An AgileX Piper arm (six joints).
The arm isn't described. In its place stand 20 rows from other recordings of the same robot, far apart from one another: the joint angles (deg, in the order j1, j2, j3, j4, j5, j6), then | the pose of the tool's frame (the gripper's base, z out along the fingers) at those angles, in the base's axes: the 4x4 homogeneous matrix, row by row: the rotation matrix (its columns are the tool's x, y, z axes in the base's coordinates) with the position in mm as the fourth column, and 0 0 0 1 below.
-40.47, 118.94, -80.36, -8.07, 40.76, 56.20 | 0.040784 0.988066 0.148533 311.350; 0.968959 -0.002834 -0.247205 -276.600; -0.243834 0.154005 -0.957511 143.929; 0 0 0 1
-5.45, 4.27, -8.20, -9.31, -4.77, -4.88 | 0.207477 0.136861 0.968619 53.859; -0.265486 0.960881 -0.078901 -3.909; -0.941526 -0.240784 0.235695 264.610; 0 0 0 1
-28.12, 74.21, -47.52, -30.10, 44.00, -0.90 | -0.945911 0.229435 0.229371 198.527; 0.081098 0.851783 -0.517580 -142.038; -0.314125 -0.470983 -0.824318 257.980; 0 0 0 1
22.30, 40.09, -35.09, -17.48, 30.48, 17.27 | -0.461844 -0.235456 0.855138 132.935; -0.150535 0.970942 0.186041 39.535; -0.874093 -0.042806 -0.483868 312.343; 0 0 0 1
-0.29, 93.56, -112.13, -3.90, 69.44, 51.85 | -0.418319 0.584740 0.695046 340.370; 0.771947 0.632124 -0.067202 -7.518; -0.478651 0.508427 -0.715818 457.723; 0 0 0 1
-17.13, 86.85, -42.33, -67.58, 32.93, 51.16 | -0.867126 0.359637 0.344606 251.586; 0.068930 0.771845 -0.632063 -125.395; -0.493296 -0.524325 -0.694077 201.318; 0 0 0 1
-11.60, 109.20, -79.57, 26.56, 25.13, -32.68 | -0.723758 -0.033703 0.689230 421.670; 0.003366 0.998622 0.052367 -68.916; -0.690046 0.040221 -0.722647 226.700; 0 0 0 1
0.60, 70.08, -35.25, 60.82, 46.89, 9.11 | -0.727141 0.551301 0.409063 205.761; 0.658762 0.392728 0.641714 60.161; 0.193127 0.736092 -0.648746 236.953; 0 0 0 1
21.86, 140.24, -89.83, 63.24, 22.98, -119.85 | 0.048834 -0.934038 0.353819 434.498; -0.842038 0.152028 0.517552 208.495; -0.537204 -0.323203 -0.779071 39.886; 0 0 0 1
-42.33, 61.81, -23.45, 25.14, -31.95, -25.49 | -0.104530 0.816861 0.567285 141.923; 0.008371 0.571112 -0.820829 -156.949; -0.994487 -0.081052 -0.066536 264.554; 0 0 0 1
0.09, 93.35, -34.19, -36.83, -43.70, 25.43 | -0.266974 -0.412551 0.870934 298.937; -0.048101 0.908314 0.415513 38.157; -0.962503 0.069038 -0.262340 188.380; 0 0 0 1
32.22, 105.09, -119.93, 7.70, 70.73, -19.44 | -0.453441 -0.761135 0.463751 329.181; -0.626334 0.642298 0.441767 221.061; -0.634111 -0.090148 -0.767969 421.494; 0 0 0 1
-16.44, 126.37, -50.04, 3.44, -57.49, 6.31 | -0.181112 0.359105 0.915555 370.705; 0.201247 0.924784 -0.322915 -114.187; -0.962651 0.125769 -0.239759 75.150; 0 0 0 1
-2.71, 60.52, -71.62, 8.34, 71.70, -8.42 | -0.815090 -0.113970 0.568014 181.010; -0.061358 0.991927 0.110979 3.978; -0.576077 0.055606 -0.815502 404.276; 0 0 0 1
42.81, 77.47, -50.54, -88.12, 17.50, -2.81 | 0.448558 -0.274514 0.850552 236.771; -0.884446 -0.273325 0.378218 182.048; 0.128651 -0.921920 -0.365395 300.532; 0 0 0 1
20.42, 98.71, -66.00, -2.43, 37.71, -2.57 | -0.822943 -0.404371 0.399059 329.781; -0.389936 0.912872 0.120894 120.257; -0.413176 -0.056118 -0.908921 216.436; 0 0 0 1
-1.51, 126.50, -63.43, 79.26, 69.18, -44.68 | -0.974337 0.215711 0.064314 356.015; 0.142994 0.372494 0.916952 74.212; 0.173840 0.902617 -0.393780 90.014; 0 0 0 1
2.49, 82.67, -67.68, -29.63, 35.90, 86.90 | -0.160160 0.673932 0.721224 318.424; 0.840142 0.476632 -0.258812 -12.559; -0.518180 0.564480 -0.642536 327.686; 0 0 0 1
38.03, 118.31, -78.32, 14.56, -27.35, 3.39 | -0.257593 -0.468315 0.845179 380.920; 0.154170 0.843571 0.514412 284.586; -0.953875 0.262810 -0.145098 214.316; 0 0 0 1
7.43, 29.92, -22.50, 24.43, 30.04, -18.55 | -0.513477 -0.278202 0.811754 99.604; -0.016763 0.949058 0.314654 31.990; -0.857940 0.147960 -0.491983 263.919; 0 0 0 1
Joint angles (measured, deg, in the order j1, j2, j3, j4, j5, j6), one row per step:
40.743 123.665 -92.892 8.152 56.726 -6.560
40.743 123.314 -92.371 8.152 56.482 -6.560
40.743 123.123 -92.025 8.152 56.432 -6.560
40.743 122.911 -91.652 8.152 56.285 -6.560
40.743 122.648 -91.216 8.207 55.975 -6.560
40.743 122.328 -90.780 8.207 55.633 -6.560
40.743 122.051 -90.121 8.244 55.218 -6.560
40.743 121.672 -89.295 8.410 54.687 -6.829
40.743 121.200 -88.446 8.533 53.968 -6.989
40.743 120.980 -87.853 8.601 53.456 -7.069
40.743 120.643 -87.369 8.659 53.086 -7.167
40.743 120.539 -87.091 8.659 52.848 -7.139
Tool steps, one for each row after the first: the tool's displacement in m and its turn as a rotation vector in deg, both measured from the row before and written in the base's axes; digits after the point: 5 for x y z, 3 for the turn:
-0.00109 -0.00098 0.00047 0.035 -0.064 -0.031
-0.00085 -0.00074 -0.00004 -0.071 0.078 -0.006
-0.00080 -0.00072 0.00002 -0.017 0.006 -0.019
-0.00082 -0.00066 0.00018 0.110 -0.082 -0.064
-0.00076 -0.00072 0.00060 0.129 -0.183 -0.044
-0.00122 -0.00106 -0.00067 0.024 -0.018 -0.070
-0.00164 -0.00122 -0.00058 0.129 -0.035 0.120
-0.00148 -0.00120 0.00004 0.258 -0.244 0.006
-0.00097 -0.00081 -0.00079 0.103 -0.100 -0.021
-0.00093 -0.00077 0.00051 0.158 -0.168 0.020
-0.00044 -0.00042 -0.00037 0.028 -0.052 -0.059

